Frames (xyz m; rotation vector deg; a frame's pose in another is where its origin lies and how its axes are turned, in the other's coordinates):
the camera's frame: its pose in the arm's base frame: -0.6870 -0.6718 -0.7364 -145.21 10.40 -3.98
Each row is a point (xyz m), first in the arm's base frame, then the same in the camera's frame.
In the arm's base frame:
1: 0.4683 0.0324 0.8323
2: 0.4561 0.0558 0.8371
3: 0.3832 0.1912 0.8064
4: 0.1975 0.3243 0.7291
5: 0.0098 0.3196 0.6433
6: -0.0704 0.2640 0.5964
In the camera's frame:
1: 1.0554 -1.5955 -0.7949
2: 1.0399 -1.6159 -0.7869
3: 0.9479 -1.7007 -0.6925
4: 0.7441 -1.7443 -0.5710
5: 0.5582 -1.6704 -0.5199
6: 0.4865 -1.5892 -0.5195

